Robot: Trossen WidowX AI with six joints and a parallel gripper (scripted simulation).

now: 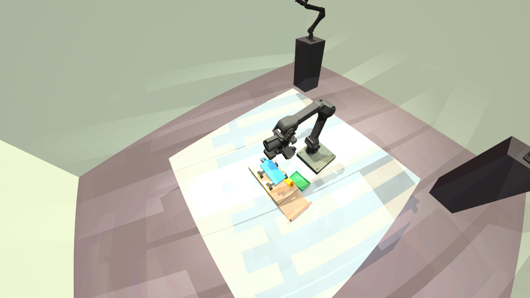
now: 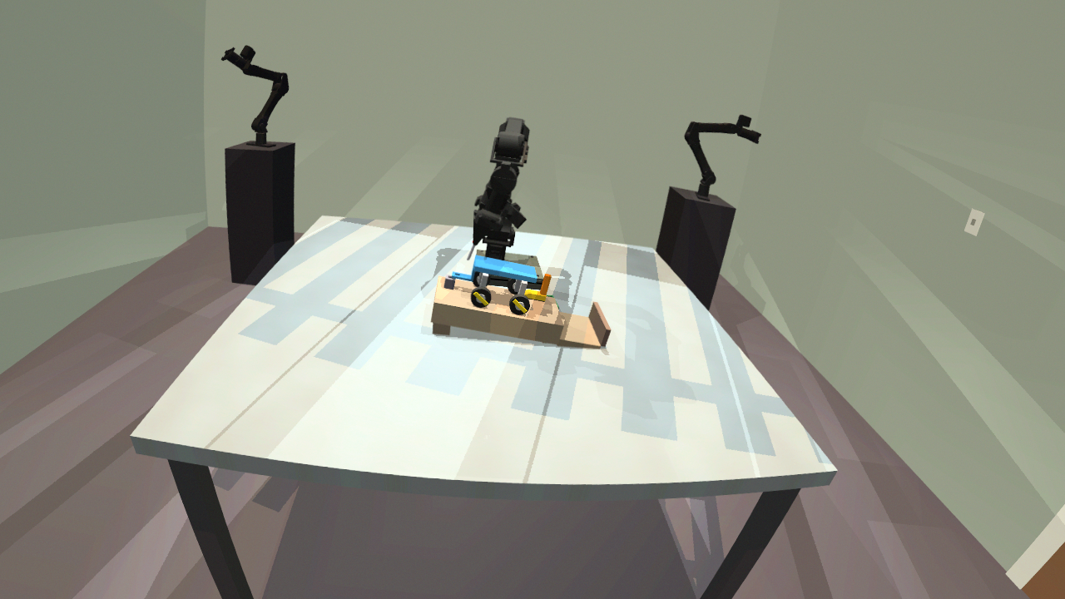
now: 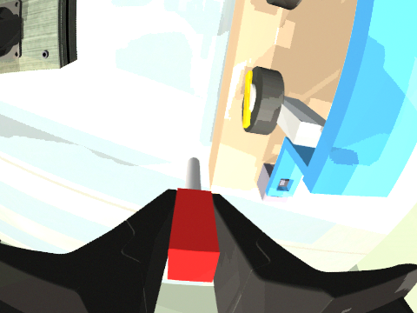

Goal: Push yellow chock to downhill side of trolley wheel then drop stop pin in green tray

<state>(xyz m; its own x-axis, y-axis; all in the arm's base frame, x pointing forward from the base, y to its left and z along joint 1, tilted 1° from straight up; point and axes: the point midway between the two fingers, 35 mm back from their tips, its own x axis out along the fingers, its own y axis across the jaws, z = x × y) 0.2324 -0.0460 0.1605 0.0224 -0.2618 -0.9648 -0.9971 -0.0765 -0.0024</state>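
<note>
Now: the green tray 170 mm to the left of my gripper tip, 170 mm below it and 40 mm behind it. The rest, counted from my gripper tip: red-headed stop pin: right at my gripper tip; then blue trolley: 90 mm ahead, 70 mm to the left, 60 mm below; then ramp: 120 mm below, 90 mm ahead, 70 mm to the left.
</note>
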